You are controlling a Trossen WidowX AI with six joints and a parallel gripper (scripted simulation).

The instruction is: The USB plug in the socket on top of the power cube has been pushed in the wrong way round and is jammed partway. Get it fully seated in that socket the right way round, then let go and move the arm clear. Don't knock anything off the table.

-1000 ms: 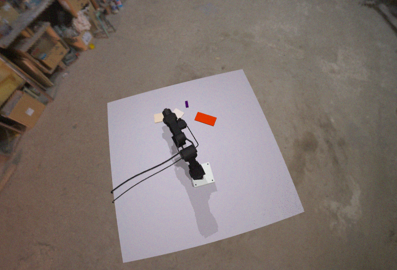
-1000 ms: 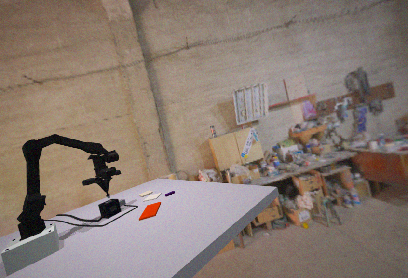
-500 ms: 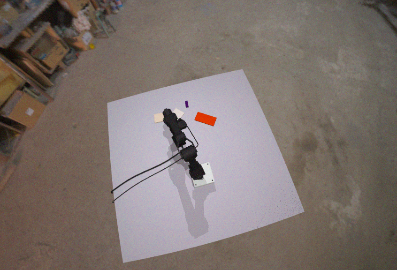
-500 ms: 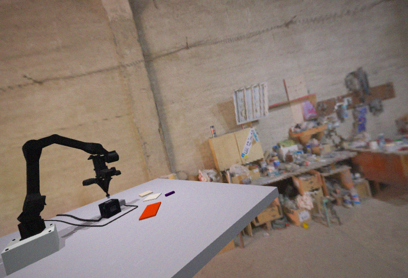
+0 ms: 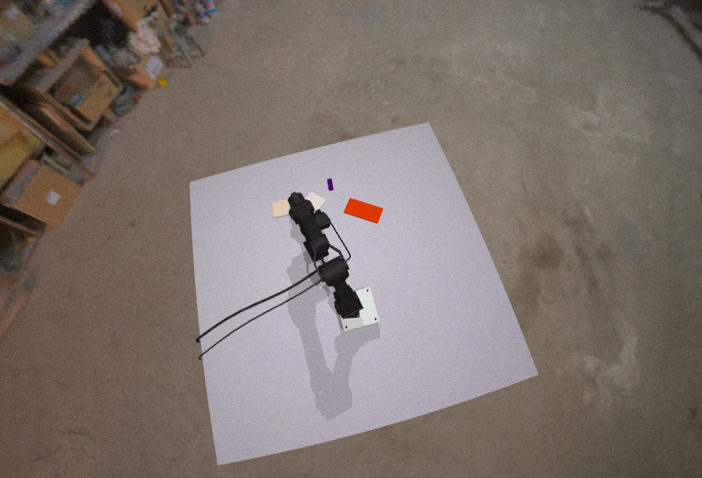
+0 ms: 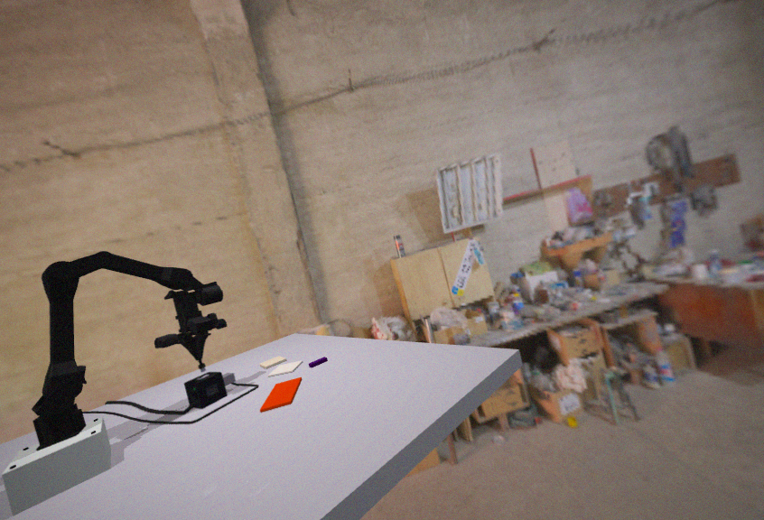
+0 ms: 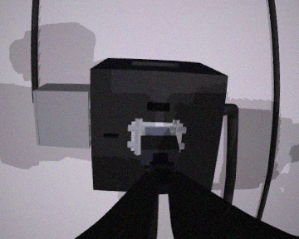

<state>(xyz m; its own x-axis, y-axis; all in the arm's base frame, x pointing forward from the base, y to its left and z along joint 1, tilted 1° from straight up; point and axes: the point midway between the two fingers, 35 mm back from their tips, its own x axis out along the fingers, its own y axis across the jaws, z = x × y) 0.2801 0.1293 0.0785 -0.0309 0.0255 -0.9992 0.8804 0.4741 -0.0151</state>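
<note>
Right now my gripper tip is 6 cm above the grey-framed socket. Also, from my gripper tip: dark USB plug (2 cm below); small purple piece (33 cm ahead, 7 cm to the right, 13 cm below); orange flat slab (18 cm ahead, 21 cm to the right, 13 cm below).
</note>
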